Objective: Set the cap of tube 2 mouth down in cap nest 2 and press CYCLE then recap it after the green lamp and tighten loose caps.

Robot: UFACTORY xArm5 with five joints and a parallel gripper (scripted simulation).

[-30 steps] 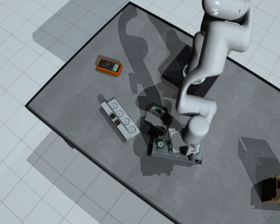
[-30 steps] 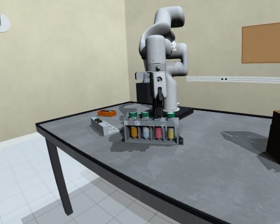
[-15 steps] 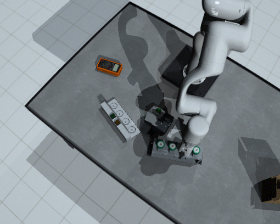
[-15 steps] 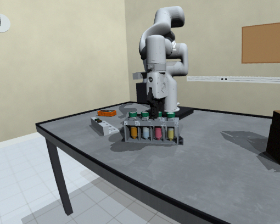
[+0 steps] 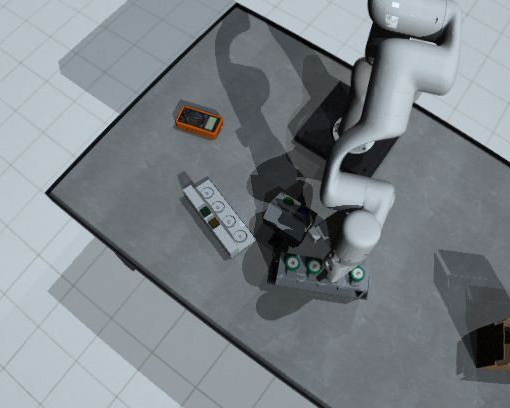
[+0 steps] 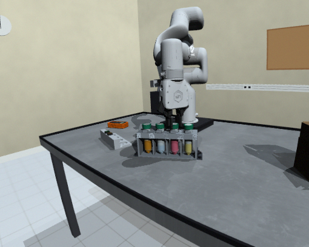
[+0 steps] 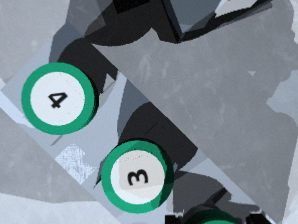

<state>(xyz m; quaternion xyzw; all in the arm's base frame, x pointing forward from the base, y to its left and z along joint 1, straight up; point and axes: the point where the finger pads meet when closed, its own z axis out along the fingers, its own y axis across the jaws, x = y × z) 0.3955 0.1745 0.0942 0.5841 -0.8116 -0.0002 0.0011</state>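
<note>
The tube 2's threaded neck is 1 cm below my hand. The rest, counted from my hand: key housing (18 cm to the right, 8 cm below, 8 cm behind); green key (20 cm to the right, 10 cm behind, 6 cm below); blue key (16 cm to the right, 10 cm behind, 6 cm below).
</note>
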